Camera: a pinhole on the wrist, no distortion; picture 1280 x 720 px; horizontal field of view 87.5 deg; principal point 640.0 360.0 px. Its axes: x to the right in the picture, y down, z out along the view. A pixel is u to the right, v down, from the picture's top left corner.
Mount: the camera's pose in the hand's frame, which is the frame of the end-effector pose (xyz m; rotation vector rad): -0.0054 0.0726 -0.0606 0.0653 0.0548 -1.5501
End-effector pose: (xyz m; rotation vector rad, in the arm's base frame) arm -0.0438 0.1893 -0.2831 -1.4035 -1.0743 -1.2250
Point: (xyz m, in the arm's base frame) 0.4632 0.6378 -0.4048
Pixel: 149.5 318.3
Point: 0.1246 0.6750 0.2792
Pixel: outside the picture
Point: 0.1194 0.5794 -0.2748
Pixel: 555.9 426.9
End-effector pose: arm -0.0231 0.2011 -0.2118 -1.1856 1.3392 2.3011
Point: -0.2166 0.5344 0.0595
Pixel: 562.6 187.5
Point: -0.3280 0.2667 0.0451
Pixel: 136.9 375.8
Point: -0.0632 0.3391 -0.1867
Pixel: 948.8 314.2
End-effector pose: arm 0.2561 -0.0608 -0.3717 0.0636 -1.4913 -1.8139
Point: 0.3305 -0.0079 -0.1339
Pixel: outside the picture
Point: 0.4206 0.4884 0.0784
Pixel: 99.5 76.4
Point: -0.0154 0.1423 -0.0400
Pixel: 497.7 684.9
